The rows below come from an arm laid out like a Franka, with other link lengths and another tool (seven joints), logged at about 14 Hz.
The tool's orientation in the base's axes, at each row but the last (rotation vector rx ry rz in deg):
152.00, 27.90, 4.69
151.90, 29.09, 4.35
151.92, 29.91, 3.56
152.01, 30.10, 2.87
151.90, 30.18, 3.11
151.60, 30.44, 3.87
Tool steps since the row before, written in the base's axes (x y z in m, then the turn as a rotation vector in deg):
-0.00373, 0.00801, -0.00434, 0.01, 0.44, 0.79
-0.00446, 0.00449, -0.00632, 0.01, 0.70, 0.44
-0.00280, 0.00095, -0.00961, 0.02, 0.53, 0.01
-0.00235, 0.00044, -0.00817, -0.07, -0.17, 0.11
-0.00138, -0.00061, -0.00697, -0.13, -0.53, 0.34
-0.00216, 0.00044, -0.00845, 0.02, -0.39, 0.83
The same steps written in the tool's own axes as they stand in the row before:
-0.00059, -0.00983, 0.00012, 0.15, -0.03, -0.89
-0.00235, -0.00799, 0.00328, 0.25, -0.39, -0.68
-0.00187, -0.00586, 0.00795, 0.21, -0.43, -0.22
-0.00163, -0.00465, 0.00694, -0.13, 0.16, -0.04
-0.00119, -0.00293, 0.00639, -0.33, 0.54, -0.11
-0.00152, -0.00476, 0.00716, -0.16, 0.69, -0.59

